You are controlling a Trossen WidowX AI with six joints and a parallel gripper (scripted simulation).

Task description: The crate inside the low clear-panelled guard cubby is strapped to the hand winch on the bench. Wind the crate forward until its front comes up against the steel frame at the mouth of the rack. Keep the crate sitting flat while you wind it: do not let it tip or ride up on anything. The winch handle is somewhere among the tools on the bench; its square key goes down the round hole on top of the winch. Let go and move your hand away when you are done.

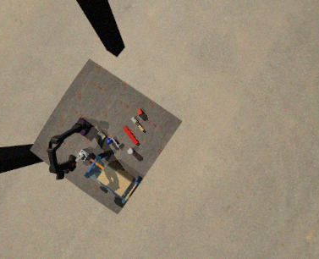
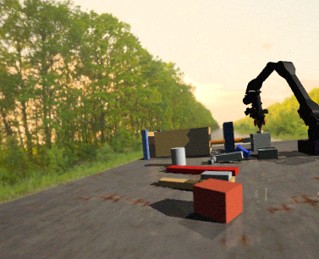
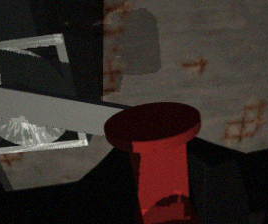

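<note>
Right now the winch handle with red grip is 1 cm ahead of my gripper tip, 4 cm to the left of it and 1 cm below it. Also, from my gripper tip: dark block 5 cm ahead, 36 cm to the left, 10 cm below; red knob 2 cm above; winch 1 cm ahead, 9 cm to the left, 8 cm below.
</note>
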